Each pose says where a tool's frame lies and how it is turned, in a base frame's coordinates. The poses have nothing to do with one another.
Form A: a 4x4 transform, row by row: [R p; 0 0 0 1], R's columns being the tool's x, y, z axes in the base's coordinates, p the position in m. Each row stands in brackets.
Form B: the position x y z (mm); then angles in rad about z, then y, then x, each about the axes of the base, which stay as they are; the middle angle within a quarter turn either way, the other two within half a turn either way. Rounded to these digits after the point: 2 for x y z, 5 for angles.
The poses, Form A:
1: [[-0.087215 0.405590 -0.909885 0.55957], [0.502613 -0.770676 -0.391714 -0.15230], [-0.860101 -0.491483 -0.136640 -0.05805], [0 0 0 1]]
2: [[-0.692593 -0.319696 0.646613 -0.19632], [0.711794 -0.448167 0.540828 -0.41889], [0.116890 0.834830 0.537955 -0.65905], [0 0 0 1]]
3: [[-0.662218 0.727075 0.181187 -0.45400], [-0.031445 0.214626 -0.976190 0.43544], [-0.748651 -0.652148 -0.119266 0.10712], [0 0 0 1]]
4: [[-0.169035 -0.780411 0.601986 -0.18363], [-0.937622 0.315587 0.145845 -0.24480], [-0.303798 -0.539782 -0.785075 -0.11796], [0 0 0 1]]
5: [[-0.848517 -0.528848 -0.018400 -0.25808], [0.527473 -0.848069 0.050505 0.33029], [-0.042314 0.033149 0.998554 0.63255], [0 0 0 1]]
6: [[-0.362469 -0.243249 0.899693 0.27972], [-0.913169 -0.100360 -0.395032 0.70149], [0.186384 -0.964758 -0.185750 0.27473], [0 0 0 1]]
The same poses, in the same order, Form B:
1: 559.57 -152.30 -58.05 -1.78260 -1.14301 1.90643
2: -196.32 -418.89 -659.05 2.70914 0.70314 -0.78806
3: -454.00 435.44 107.12 -2.30954 0.18219 1.69237
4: -183.63 -244.80 -117.96 1.78410 0.64599 -2.95791
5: -258.08 330.29 632.55 2.58424 -0.01840 -0.05054
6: 279.72 701.49 274.73 2.55053 1.11906 2.01033
